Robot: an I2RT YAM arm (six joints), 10 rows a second.
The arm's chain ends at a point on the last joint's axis. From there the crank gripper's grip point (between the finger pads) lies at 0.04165 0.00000 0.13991 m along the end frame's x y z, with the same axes.
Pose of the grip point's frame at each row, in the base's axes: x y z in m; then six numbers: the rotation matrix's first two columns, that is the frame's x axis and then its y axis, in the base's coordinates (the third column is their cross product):
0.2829 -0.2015 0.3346 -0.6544 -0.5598 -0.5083 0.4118 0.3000 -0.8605
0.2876 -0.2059 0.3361 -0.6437 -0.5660 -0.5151 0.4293 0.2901 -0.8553
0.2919 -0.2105 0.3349 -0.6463 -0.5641 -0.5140 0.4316 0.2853 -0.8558
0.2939 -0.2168 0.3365 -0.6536 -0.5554 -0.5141 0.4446 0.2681 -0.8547
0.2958 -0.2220 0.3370 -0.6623 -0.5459 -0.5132 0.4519 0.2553 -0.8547
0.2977 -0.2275 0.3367 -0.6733 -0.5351 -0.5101 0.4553 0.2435 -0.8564
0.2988 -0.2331 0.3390 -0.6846 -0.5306 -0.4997 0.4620 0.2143 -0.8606
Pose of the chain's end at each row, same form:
0.2214 -0.0701 0.3510 -0.6544 -0.5598 -0.5083 0.4118 0.3000 -0.8605
0.2258 -0.0744 0.3497 -0.6437 -0.5660 -0.5151 0.4293 0.2901 -0.8553
0.2308 -0.0786 0.3480 -0.6463 -0.5641 -0.5140 0.4316 0.2853 -0.8558
0.2354 -0.0835 0.3479 -0.6536 -0.5554 -0.5141 0.4446 0.2681 -0.8547
0.2398 -0.0876 0.3475 -0.6623 -0.5459 -0.5132 0.4519 0.2553 -0.8547
0.2442 -0.0920 0.3468 -0.6733 -0.5351 -0.5101 0.4553 0.2435 -0.8564
0.2484 -0.0963 0.3460 -0.6846 -0.5306 -0.4997 0.4620 0.2143 -0.8606

